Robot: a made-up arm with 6 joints. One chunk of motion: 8 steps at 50 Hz.
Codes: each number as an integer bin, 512 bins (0 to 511) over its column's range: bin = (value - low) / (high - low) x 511, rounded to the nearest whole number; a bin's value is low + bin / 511 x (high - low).
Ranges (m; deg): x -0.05..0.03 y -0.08..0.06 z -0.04..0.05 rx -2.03..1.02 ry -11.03..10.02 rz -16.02..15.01
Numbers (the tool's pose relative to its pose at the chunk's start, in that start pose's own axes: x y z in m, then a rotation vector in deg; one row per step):
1: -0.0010 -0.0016 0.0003 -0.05 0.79 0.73
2: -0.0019 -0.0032 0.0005 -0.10 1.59 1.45
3: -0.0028 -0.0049 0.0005 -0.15 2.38 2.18
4: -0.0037 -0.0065 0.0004 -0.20 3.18 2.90
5: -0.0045 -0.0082 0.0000 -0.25 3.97 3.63
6: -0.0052 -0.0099 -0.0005 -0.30 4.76 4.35
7: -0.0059 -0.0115 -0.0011 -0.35 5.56 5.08
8: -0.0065 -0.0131 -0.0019 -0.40 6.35 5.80
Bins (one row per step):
1: 313 286 229 332 287 276
2: 307 280 230 323 306 288
3: 301 274 230 315 326 300
4: 296 268 229 307 345 312
5: 291 262 227 298 364 324
6: 286 256 224 290 383 335
7: 282 250 221 281 403 347
8: 278 244 216 273 422 359

